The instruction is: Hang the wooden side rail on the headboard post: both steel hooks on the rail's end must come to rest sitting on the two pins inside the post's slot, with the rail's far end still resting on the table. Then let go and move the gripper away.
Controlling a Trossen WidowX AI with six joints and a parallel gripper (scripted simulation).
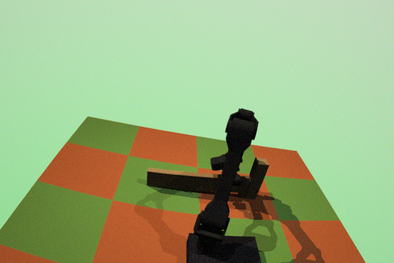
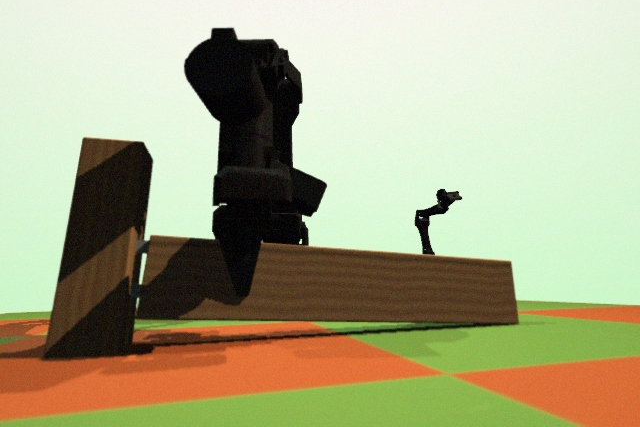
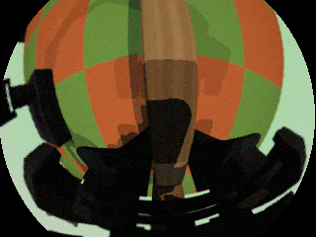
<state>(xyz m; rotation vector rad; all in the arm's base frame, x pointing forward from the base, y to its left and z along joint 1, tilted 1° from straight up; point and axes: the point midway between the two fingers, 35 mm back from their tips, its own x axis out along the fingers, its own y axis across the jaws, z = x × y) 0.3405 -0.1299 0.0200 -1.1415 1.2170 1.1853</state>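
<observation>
My gripper tip is 120 mm to the left of the headboard post, 40 mm below it and 10 mm past it.
</observation>
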